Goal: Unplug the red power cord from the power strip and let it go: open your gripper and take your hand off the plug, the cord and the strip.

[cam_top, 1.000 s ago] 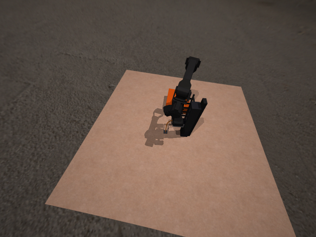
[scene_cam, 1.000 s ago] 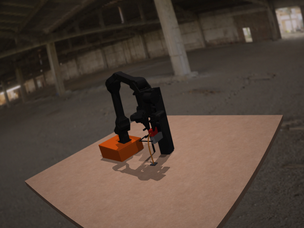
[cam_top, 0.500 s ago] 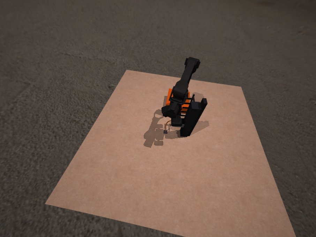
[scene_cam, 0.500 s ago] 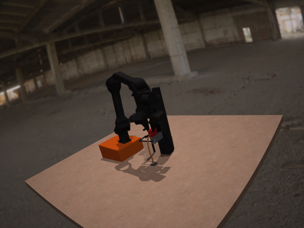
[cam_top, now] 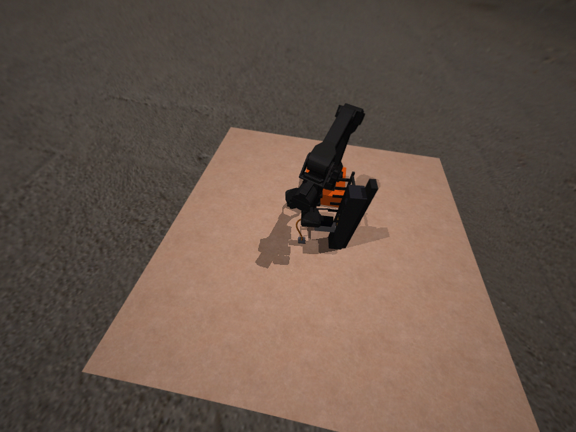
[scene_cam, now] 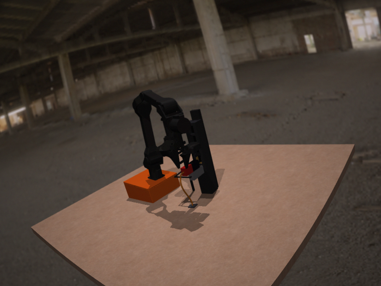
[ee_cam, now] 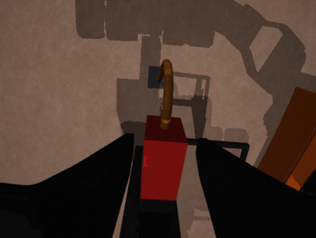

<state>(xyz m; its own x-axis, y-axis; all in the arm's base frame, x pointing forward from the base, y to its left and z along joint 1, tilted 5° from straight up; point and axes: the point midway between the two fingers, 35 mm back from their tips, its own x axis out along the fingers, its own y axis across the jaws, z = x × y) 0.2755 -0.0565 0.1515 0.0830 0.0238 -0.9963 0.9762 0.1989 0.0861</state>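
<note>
Now: the red plug 4 cm to the left of my gripper tip, 1 cm below it and 1 cm behind it.
</note>
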